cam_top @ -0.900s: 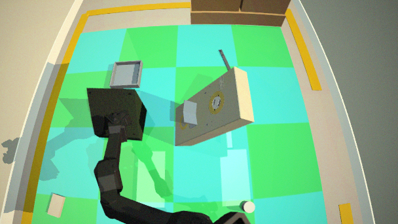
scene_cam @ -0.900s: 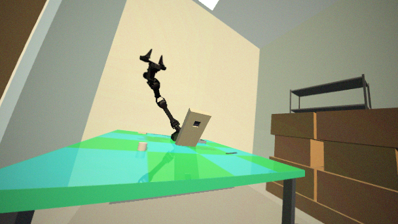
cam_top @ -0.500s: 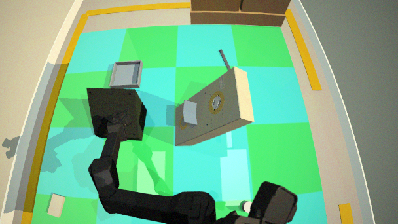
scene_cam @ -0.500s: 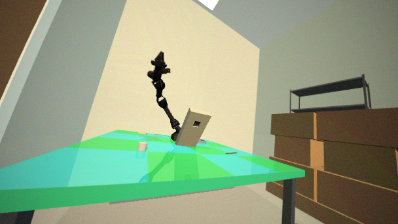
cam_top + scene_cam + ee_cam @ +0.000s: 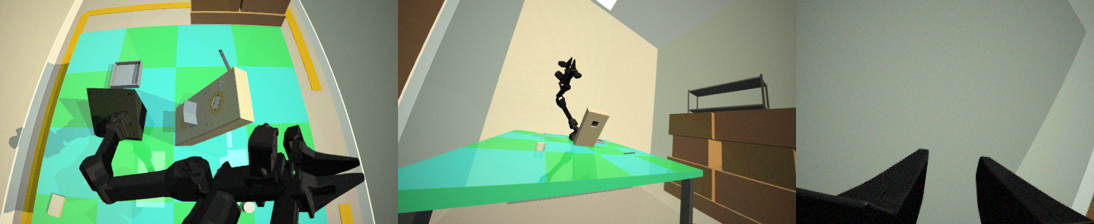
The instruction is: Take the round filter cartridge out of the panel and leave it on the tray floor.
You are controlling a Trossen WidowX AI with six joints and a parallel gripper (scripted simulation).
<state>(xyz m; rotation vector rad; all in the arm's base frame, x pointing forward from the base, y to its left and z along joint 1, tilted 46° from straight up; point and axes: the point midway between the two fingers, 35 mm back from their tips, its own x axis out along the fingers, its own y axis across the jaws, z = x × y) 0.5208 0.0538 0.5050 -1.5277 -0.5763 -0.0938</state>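
The round filter cartridge lies 390 mm below my gripper tip, 290 mm to the left of it and 90 mm behind it. Also, from my gripper tip: grey tray (610 mm to the left, 600 mm below, 500 mm behind); then pale block (830 mm behind, 600 mm below, 10 mm to the right); then grey service panel (460 mm below, 290 mm to the left, 140 mm behind).
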